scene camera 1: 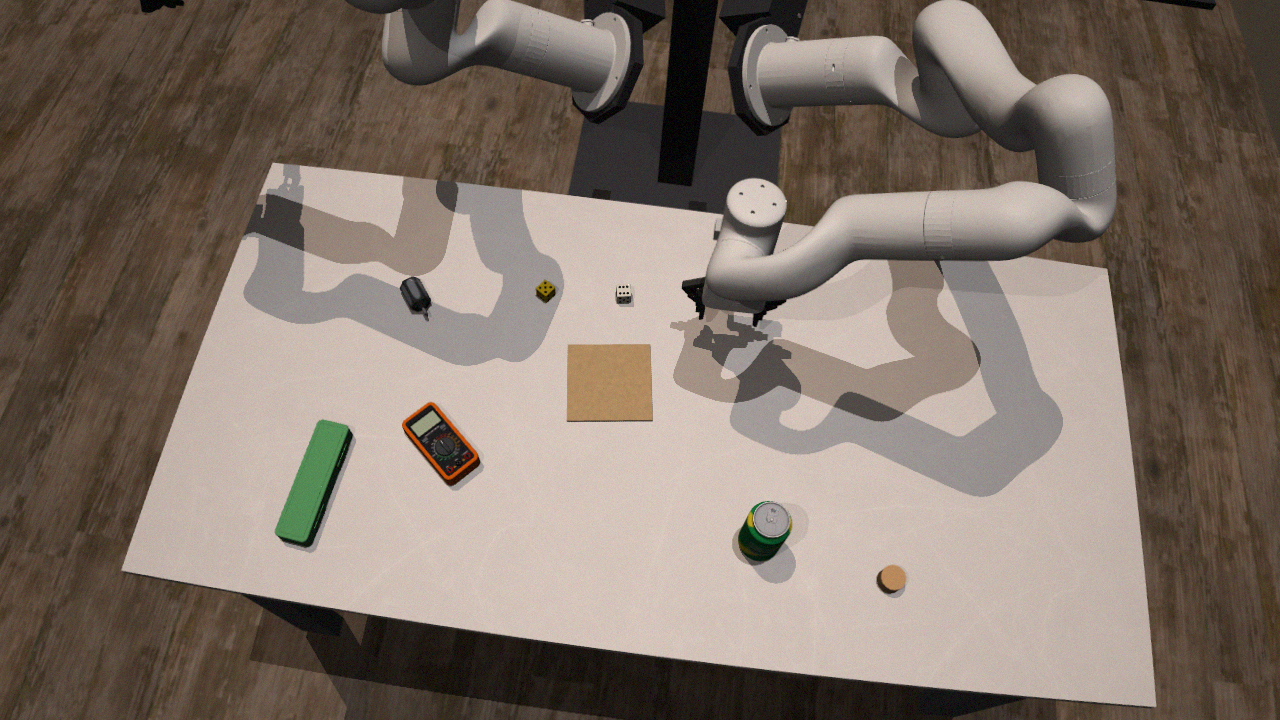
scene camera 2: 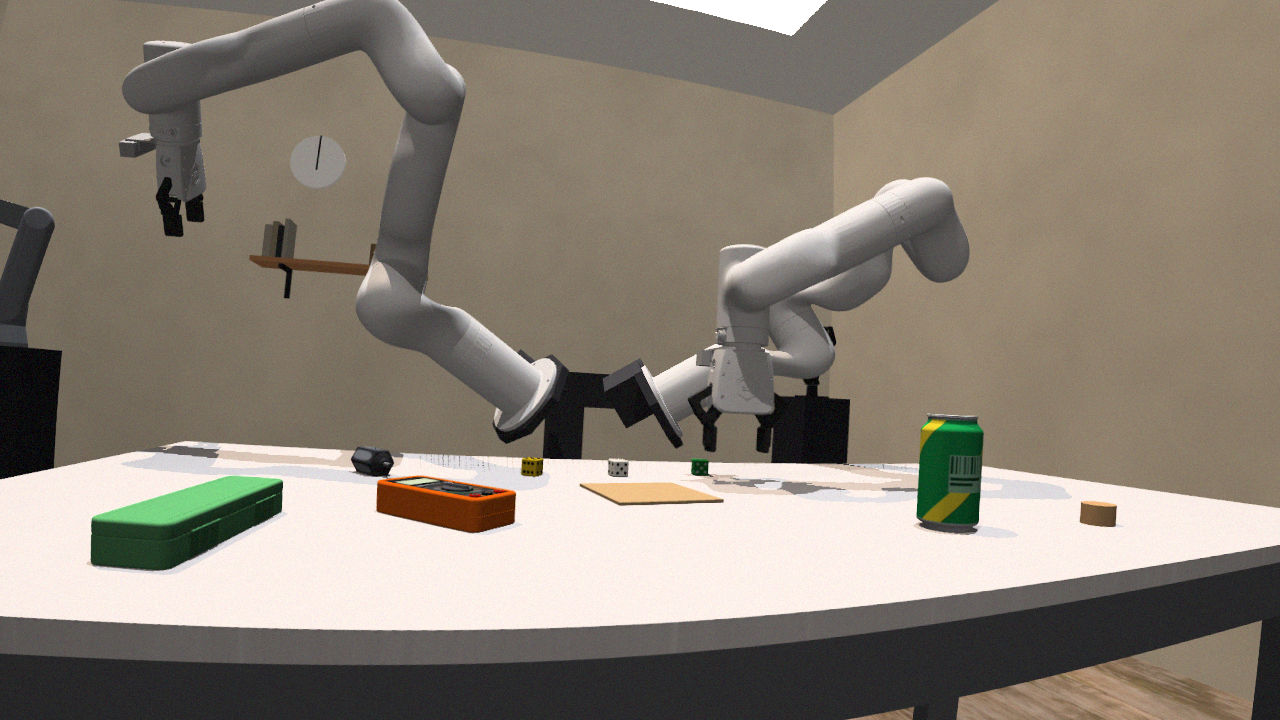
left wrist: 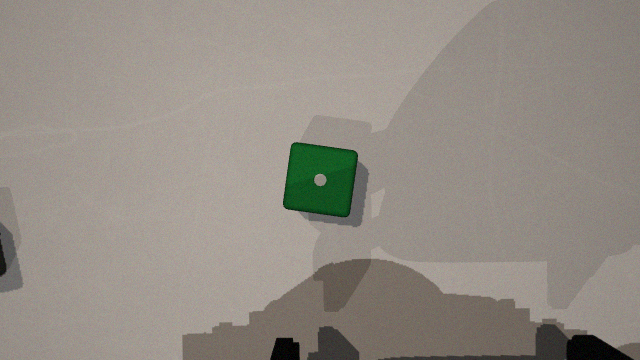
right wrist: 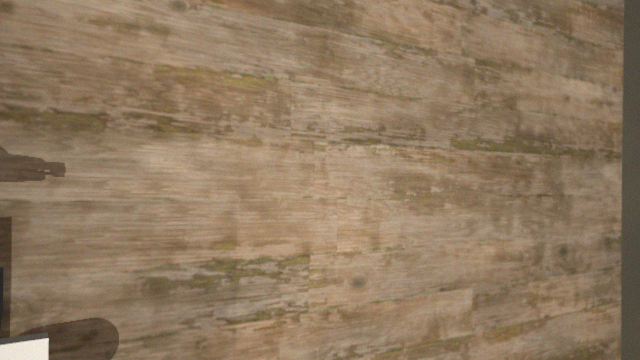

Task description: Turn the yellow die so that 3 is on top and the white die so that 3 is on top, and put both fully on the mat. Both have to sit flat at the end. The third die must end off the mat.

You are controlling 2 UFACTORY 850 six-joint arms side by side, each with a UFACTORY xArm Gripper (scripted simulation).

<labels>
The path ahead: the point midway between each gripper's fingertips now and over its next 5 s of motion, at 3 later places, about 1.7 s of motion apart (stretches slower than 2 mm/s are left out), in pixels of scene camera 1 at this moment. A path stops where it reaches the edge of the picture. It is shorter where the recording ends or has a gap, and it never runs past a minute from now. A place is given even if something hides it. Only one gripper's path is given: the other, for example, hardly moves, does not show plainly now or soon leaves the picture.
The left gripper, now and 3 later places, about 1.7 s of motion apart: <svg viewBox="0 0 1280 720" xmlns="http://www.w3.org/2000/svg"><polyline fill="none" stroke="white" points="728,315 722,284 544,250 542,261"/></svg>
</labels>
